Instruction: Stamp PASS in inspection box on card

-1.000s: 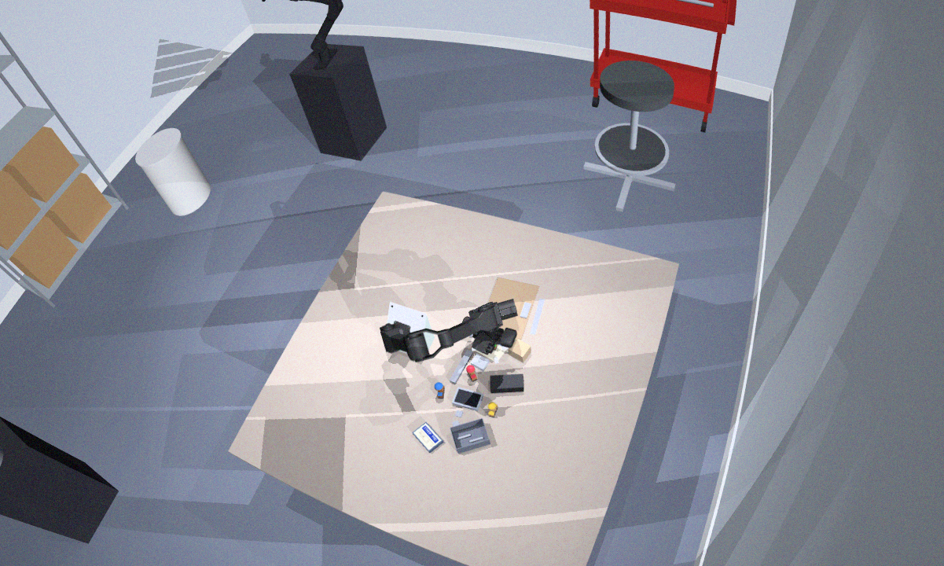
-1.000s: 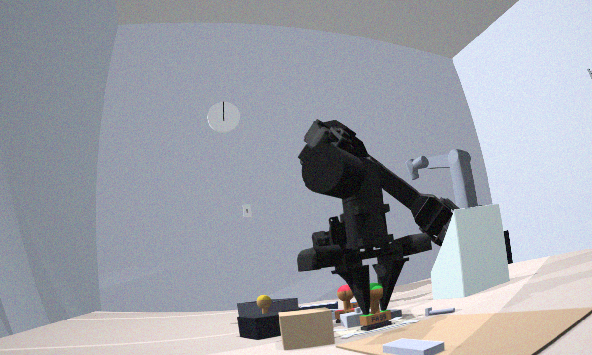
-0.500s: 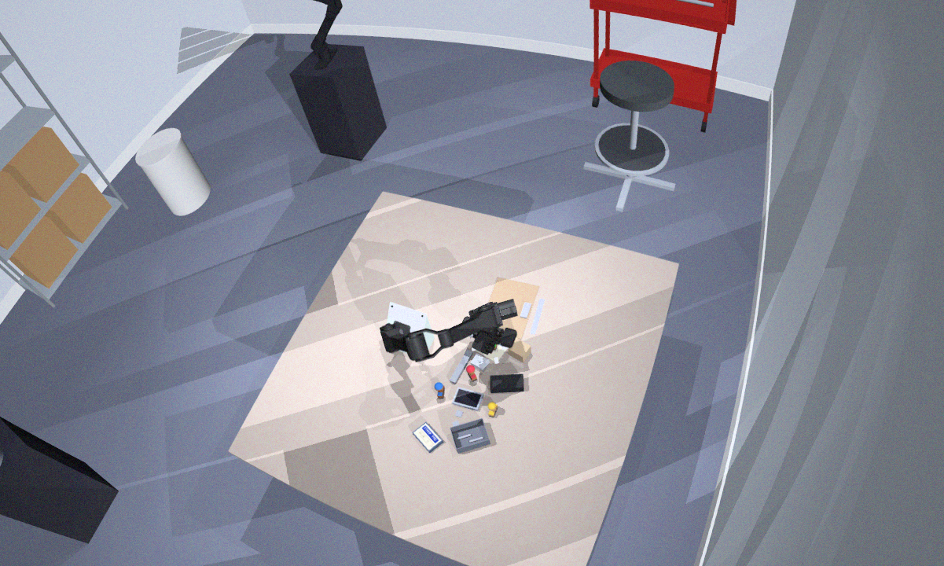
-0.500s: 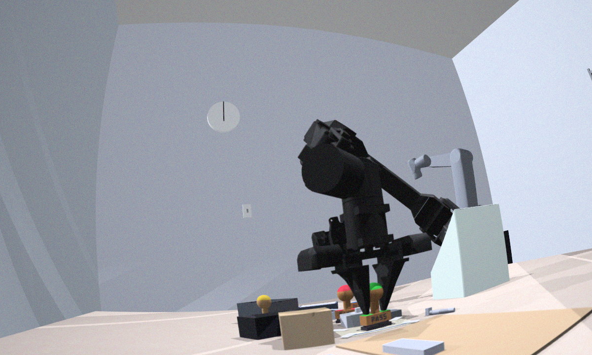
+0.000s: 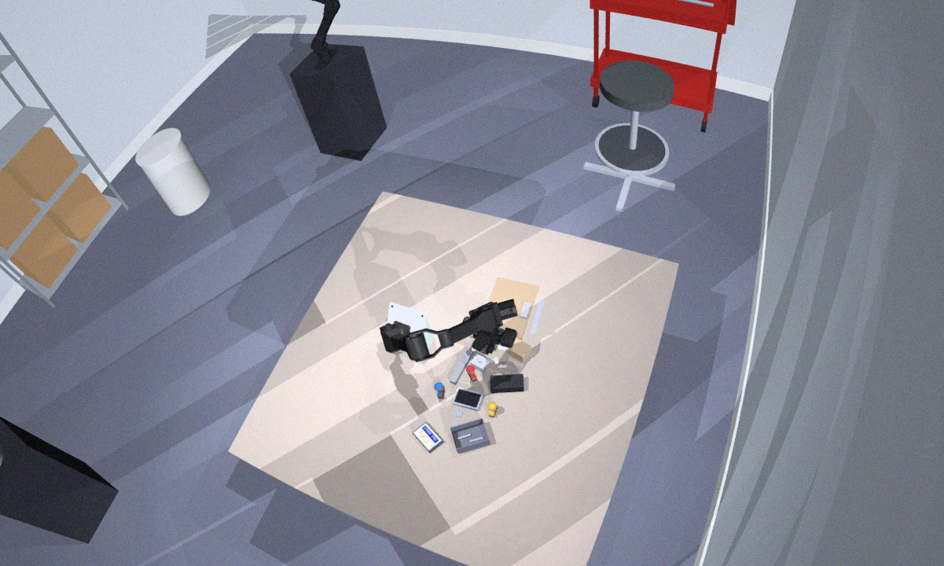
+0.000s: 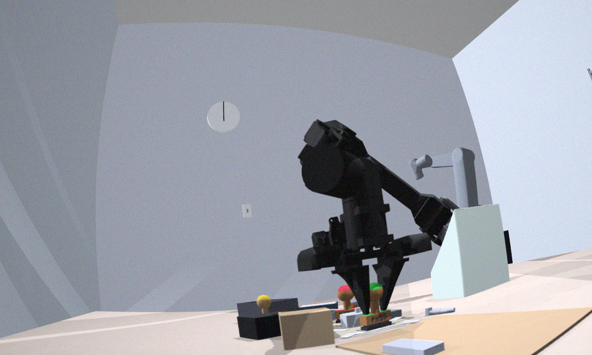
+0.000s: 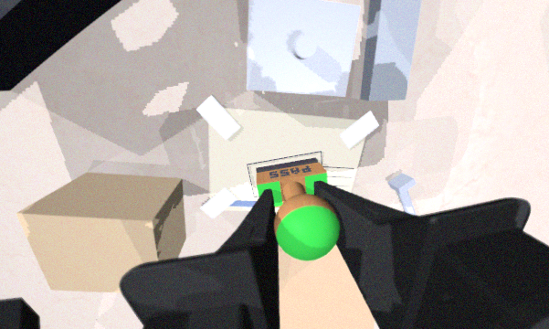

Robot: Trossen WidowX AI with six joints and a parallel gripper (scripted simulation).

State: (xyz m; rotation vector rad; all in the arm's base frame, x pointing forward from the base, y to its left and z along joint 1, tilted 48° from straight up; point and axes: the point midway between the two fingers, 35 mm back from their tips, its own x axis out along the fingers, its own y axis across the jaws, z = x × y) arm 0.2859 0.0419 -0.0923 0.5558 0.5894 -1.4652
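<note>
Right now the inspection card is 10 mm to the right of my gripper tip and 30 mm below it. Round my gripper tip: red-knobbed stamp 20 mm behind, 130 mm to the right; then tan block 100 mm ahead, 10 mm to the left; then black box 110 mm ahead, 120 mm to the right, 10 mm below.
</note>
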